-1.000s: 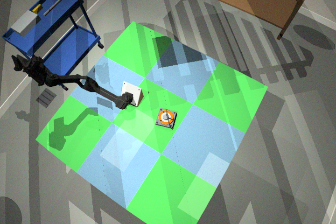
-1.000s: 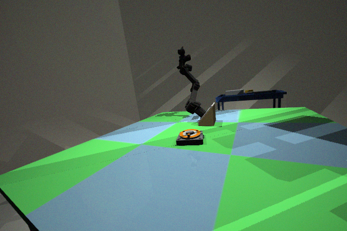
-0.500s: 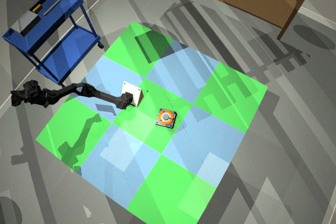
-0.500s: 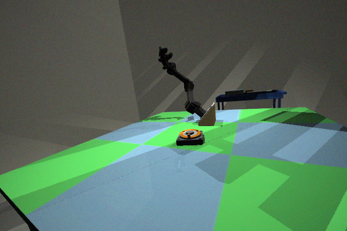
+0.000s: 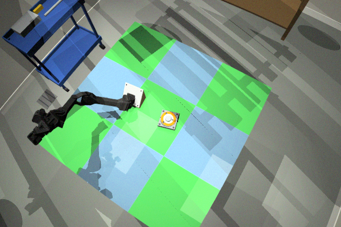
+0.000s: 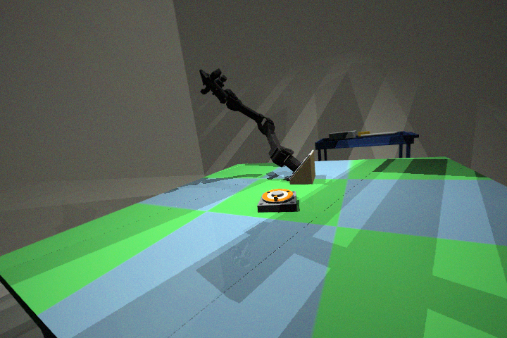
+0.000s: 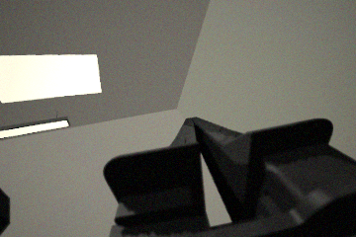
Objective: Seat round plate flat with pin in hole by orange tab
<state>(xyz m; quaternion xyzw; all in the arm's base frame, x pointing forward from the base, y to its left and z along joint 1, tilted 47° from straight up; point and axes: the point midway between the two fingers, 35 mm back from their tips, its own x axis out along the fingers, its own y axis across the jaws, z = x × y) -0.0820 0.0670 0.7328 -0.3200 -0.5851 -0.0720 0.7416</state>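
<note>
My gripper tip is 610 mm above the base, 480 mm to the right of it and 410 mm short of it.
</note>
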